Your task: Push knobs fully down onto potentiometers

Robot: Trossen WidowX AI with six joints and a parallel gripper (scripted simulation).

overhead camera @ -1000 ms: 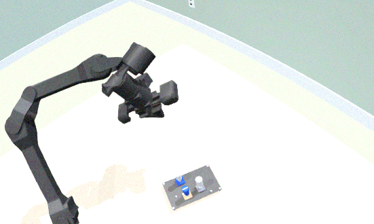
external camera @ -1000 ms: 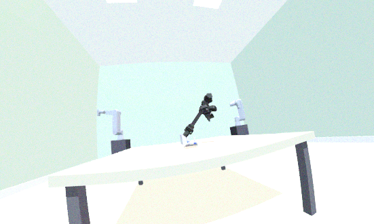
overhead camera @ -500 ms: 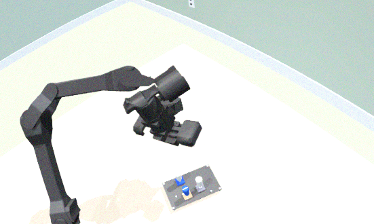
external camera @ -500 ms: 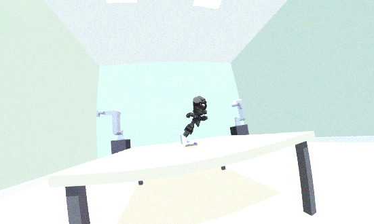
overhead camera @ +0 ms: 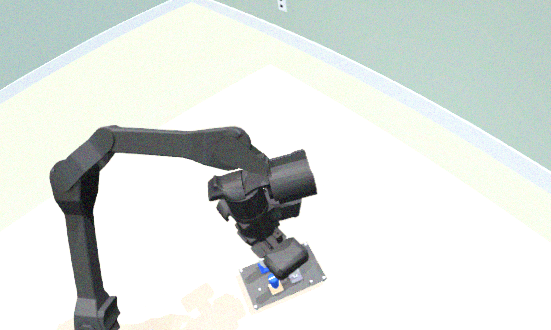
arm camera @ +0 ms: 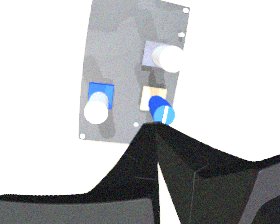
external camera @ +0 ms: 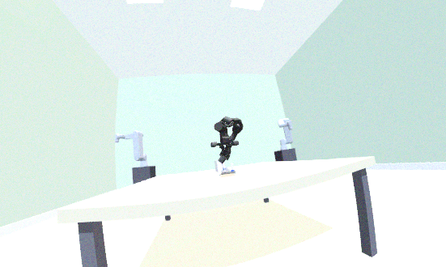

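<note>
My gripper tip is now 7 cm above the blue knob, 2 cm to the left of it and 2 cm past it. Round my gripper tip: white knob (5 cm below, 3 cm ahead, 2 cm to the right).
</note>
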